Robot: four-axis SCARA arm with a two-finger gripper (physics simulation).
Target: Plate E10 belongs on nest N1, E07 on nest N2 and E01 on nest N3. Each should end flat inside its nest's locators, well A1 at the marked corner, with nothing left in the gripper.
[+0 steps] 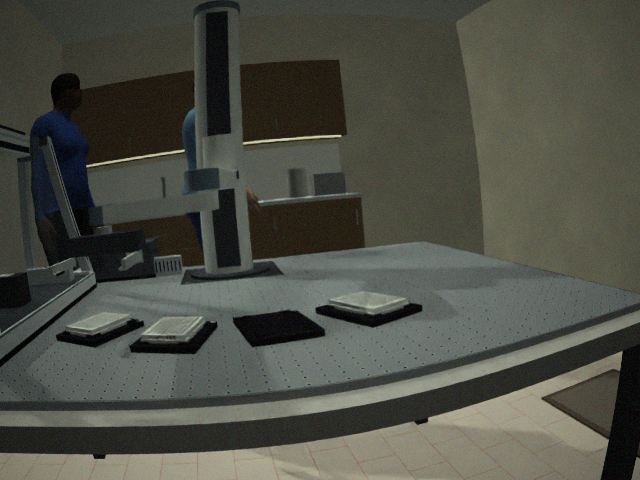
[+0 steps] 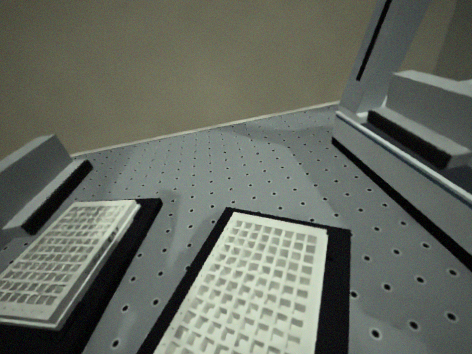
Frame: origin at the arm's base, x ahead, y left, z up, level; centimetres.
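Seen in the pictures: gripper, between the fingertips: [image 1: 85,268] [image 2: 222,124]; arm's base, origin of its link: [image 1: 230,276].
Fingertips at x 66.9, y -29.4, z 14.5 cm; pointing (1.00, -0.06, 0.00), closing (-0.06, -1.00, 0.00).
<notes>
Offsets run from my fingertips to a thing's top centre. Level surfaces: height alone.
My gripper [image 1: 97,263] [image 2: 222,124] is open and empty, its fingers wide apart above the table and the plates. A white well plate @(dx -2.4, dy +0.2, dz -10.6 cm) [image 1: 98,323] [image 2: 260,285] lies in the leftmost black nest @(dx -2.4, dy +0.2, dz -11.5 cm) [image 1: 93,341] [image 2: 336,280]. A second white plate @(dx +5.2, dy +17.1, dz -10.6 cm) [image 1: 173,329] [image 2: 70,255] lies in the black nest @(dx +5.1, dy +17.1, dz -11.7 cm) [image 1: 165,348] [image 2: 107,275] beside it. A third black nest @(dx +4.5, dy +35.0, dz -11.6 cm) [image 1: 279,328] holds no plate. A pale plate @(dx +1.4, dy +52.3, dz -10.6 cm) [image 1: 368,301] lies on the rightmost nest @(dx +1.4, dy +52.3, dz -11.6 cm) [image 1: 372,319]. The plate labels and corner marks are too unclear to read, so I cannot tell which plate is which.
A framed instrument with a raised white edge [image 1: 51,308] [image 2: 400,185] borders the nests. A dark box [image 1: 124,264] and the arm's column [image 1: 222,227] stand at the back of the perforated table @(dz -13.2 cm) [image 1: 465,304] [image 2: 210,165]. A person in blue [image 1: 64,160] stands behind.
</notes>
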